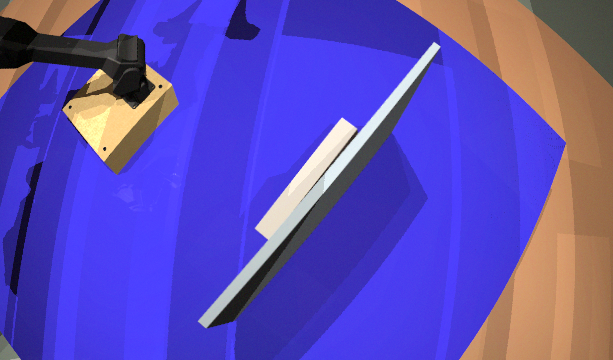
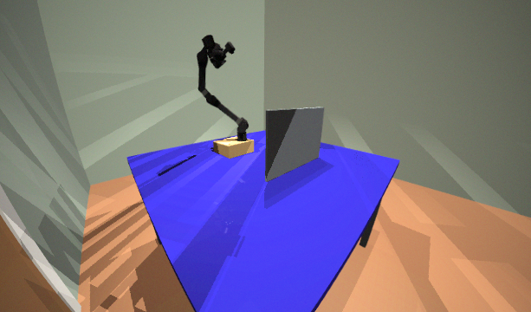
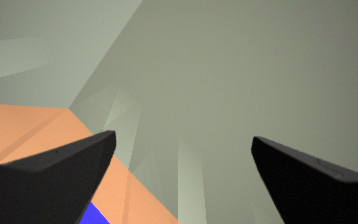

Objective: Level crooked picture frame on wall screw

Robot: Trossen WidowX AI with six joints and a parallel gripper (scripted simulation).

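The picture frame lies 590 mm ahead of my gripper tip, 10 mm to the left of it and 470 mm below it. The rest, counted from my gripper tip: grey wall panel (600 mm ahead, 10 mm to the left, 480 mm below).
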